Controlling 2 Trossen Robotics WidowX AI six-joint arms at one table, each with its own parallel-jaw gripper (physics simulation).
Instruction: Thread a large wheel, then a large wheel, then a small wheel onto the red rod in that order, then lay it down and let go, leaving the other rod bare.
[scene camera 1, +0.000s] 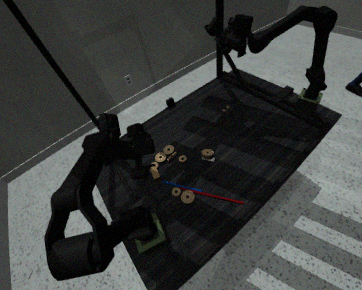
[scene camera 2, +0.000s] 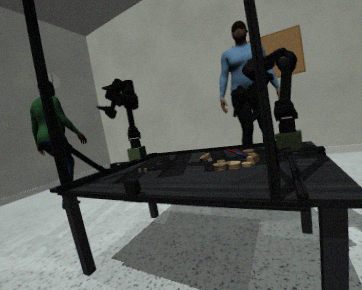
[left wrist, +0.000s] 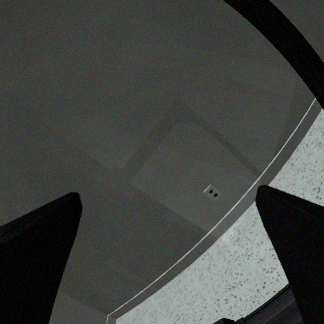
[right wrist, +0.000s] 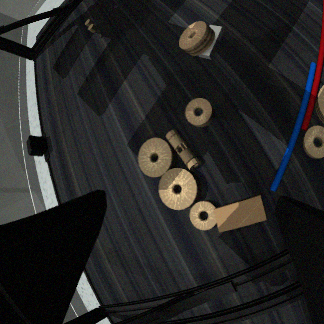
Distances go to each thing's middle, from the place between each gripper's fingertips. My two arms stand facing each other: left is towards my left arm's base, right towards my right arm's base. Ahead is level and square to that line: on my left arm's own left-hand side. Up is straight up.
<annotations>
My left gripper is now 570 mm to the left of the tan block (right wrist: 251, 209), 370 mm above it and 240 mm short of it.
The tan block lies 170 mm below my right hand, 30 mm to the right of it and 20 mm behind it.
</annotations>
